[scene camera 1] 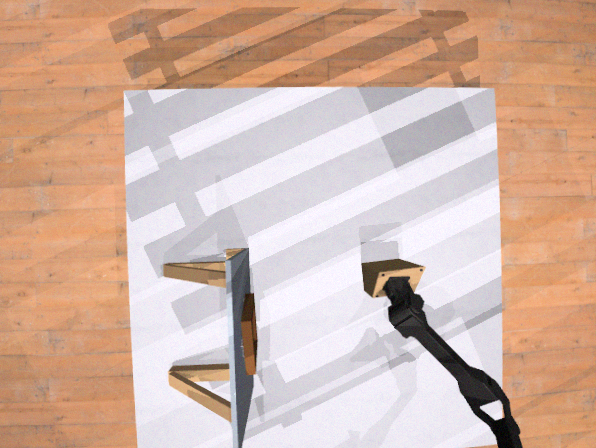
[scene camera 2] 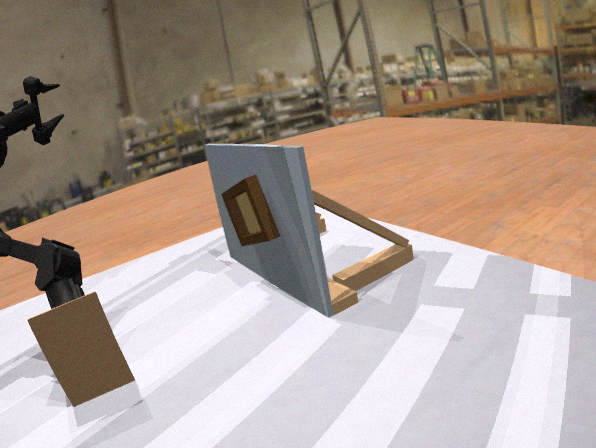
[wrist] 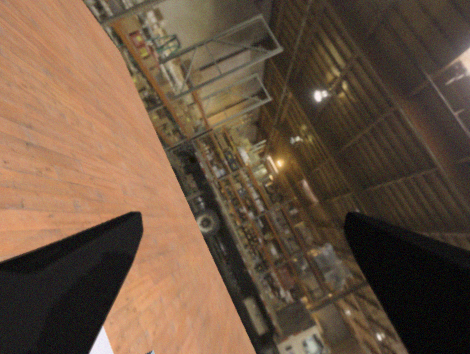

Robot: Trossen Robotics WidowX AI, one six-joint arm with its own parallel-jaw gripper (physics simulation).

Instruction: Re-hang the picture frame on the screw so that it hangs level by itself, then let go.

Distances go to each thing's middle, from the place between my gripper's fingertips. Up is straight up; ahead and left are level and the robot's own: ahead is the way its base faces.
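Looking at the brown picture frame [scene camera 2: 246, 204], I see that my gripper is 360 mm to the left of it and 360 mm short of it, and 380 mm above it. The grey wall panel [scene camera 2: 294, 262], counted from my hand, is 340 mm to the right and 380 mm ahead, and 400 mm below.
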